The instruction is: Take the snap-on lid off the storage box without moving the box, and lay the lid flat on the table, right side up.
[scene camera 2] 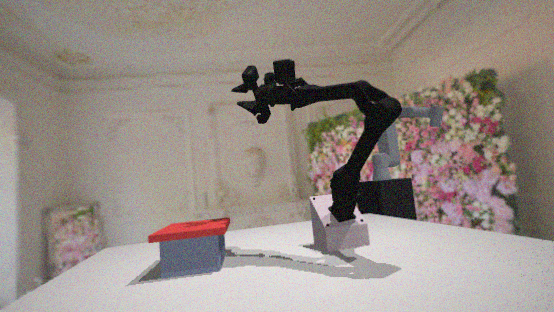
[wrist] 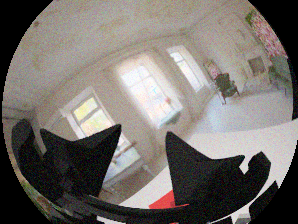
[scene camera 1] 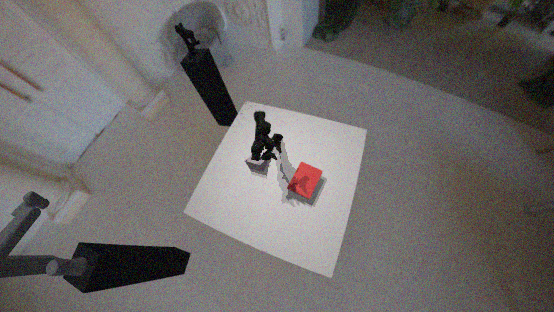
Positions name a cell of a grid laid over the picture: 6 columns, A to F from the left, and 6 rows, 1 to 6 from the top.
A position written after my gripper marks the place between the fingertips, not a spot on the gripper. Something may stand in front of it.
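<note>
My gripper (scene camera 2: C2), (wrist: C4). Red lid (scene camera 2: B5), (scene camera 1: D4). Storage box (scene camera 2: C5).
</note>
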